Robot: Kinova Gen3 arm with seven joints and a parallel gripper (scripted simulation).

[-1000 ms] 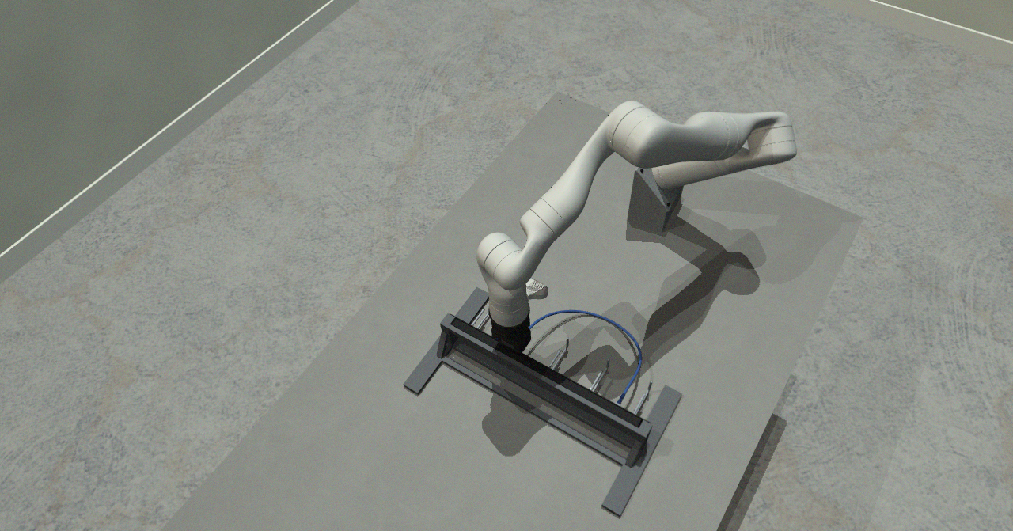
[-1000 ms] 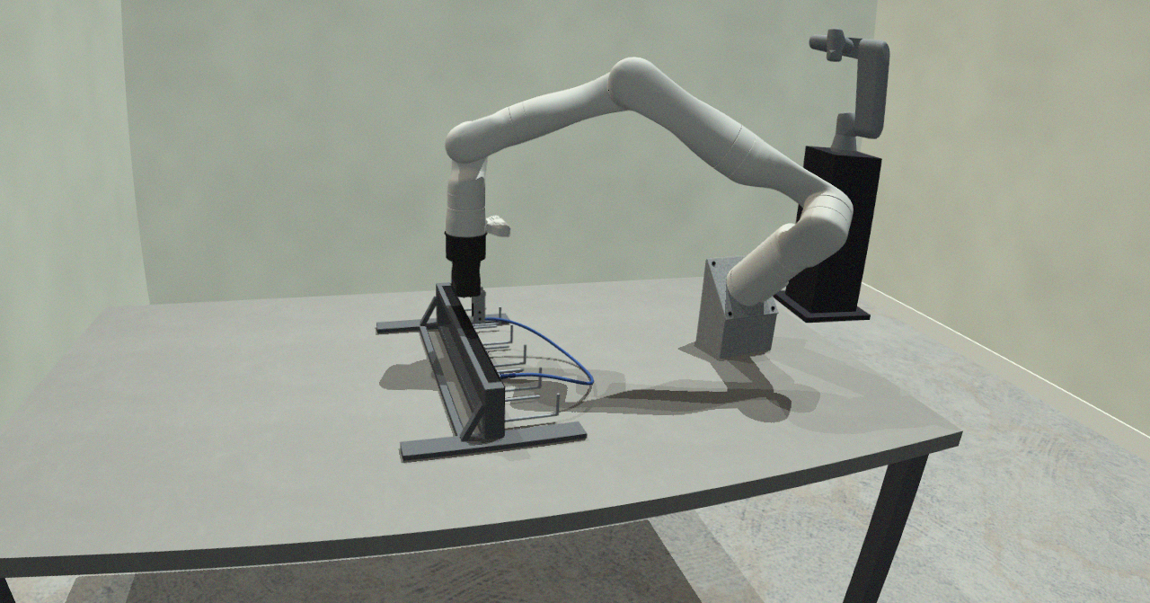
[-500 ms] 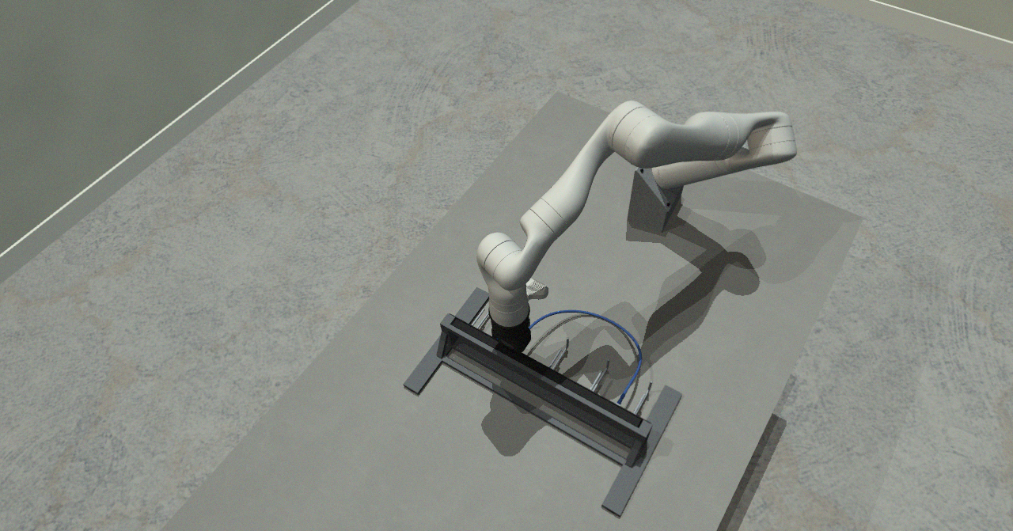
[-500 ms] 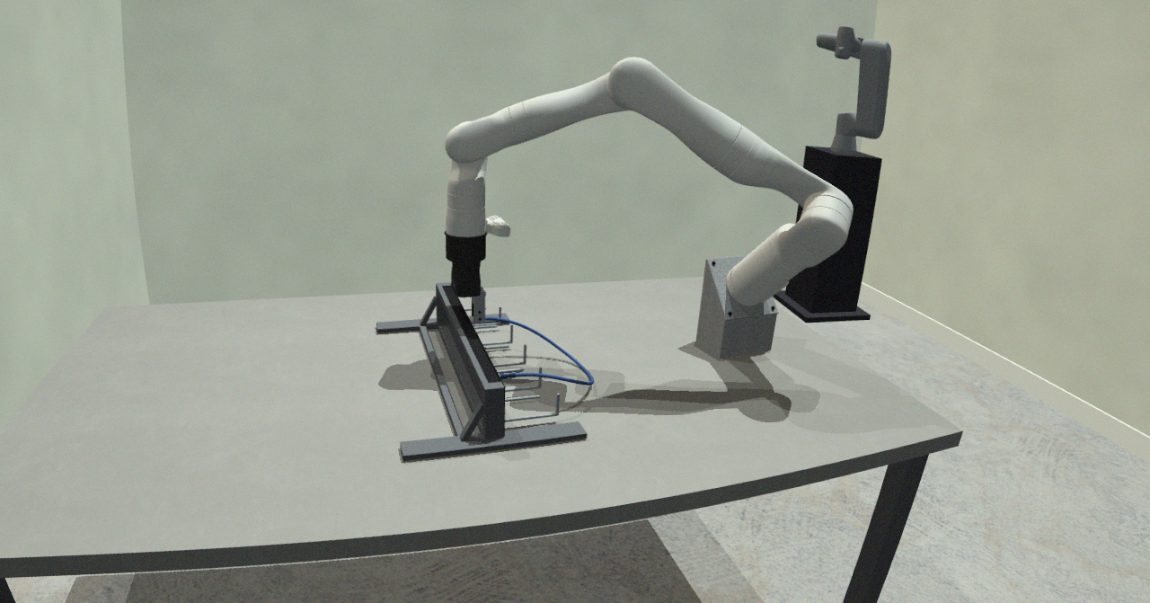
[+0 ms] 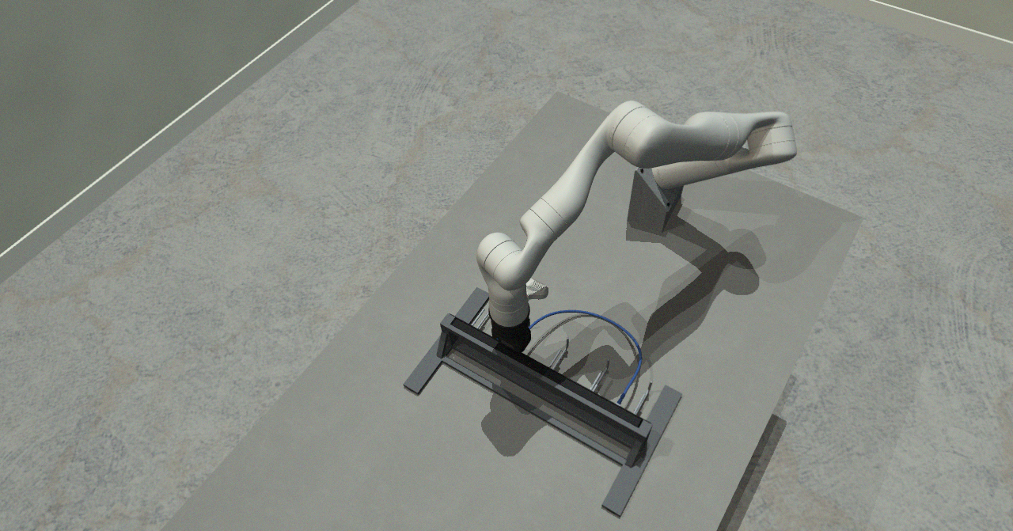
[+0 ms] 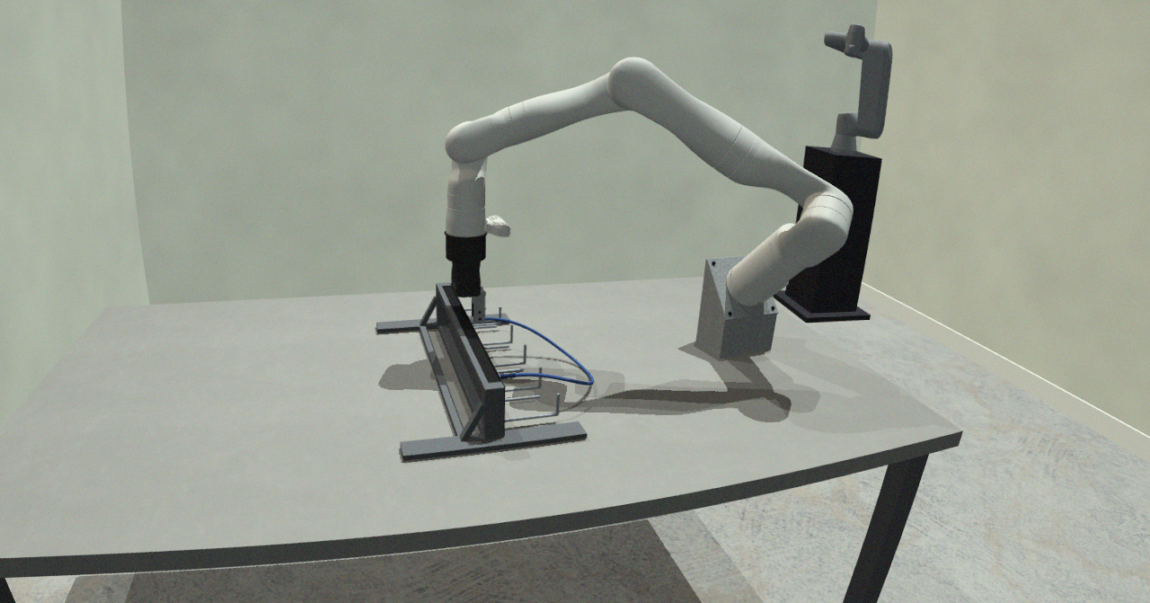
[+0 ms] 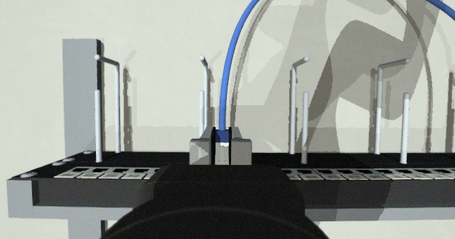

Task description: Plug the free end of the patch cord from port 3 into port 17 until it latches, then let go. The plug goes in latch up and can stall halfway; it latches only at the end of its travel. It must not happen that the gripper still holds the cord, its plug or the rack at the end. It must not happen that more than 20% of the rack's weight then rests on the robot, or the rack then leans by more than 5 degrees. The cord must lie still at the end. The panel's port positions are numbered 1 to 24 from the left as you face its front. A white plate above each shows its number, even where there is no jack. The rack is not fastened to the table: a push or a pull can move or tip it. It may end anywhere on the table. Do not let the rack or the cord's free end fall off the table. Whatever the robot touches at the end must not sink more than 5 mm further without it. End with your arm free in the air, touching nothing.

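The plug is 10 mm below my hand and 10 mm ahead of it.
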